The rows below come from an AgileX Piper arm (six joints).
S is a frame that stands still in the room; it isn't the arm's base.
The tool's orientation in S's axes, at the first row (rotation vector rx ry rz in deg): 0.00 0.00 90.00
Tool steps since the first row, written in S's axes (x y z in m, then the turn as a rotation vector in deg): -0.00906 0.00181 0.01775 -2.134 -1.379 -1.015; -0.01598 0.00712 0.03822 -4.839 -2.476 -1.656; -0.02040 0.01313 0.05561 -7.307 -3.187 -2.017; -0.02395 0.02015 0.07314 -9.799 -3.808 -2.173; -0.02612 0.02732 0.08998 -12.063 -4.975 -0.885; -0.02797 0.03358 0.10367 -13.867 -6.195 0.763; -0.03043 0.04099 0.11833 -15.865 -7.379 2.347; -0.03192 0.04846 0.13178 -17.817 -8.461 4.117; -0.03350 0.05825 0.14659 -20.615 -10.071 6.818; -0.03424 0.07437 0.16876 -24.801 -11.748 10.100; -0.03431 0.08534 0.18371 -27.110 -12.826 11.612; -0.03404 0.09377 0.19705 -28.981 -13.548 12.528
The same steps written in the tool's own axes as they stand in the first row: 0.00181 0.00906 0.01775 -1.379 2.134 -1.015; 0.00712 0.01598 0.03822 -2.476 4.839 -1.656; 0.01313 0.02040 0.05561 -3.187 7.307 -2.017; 0.02015 0.02395 0.07314 -3.808 9.799 -2.173; 0.02732 0.02612 0.08998 -4.975 12.063 -0.885; 0.03358 0.02797 0.10367 -6.195 13.867 0.763; 0.04099 0.03043 0.11833 -7.379 15.865 2.347; 0.04846 0.03192 0.13178 -8.461 17.817 4.117; 0.05825 0.03350 0.14659 -10.071 20.615 6.818; 0.07437 0.03424 0.16876 -11.748 24.801 10.100; 0.08534 0.03431 0.18371 -12.826 27.110 11.612; 0.09377 0.03404 0.19705 -13.548 28.981 12.528
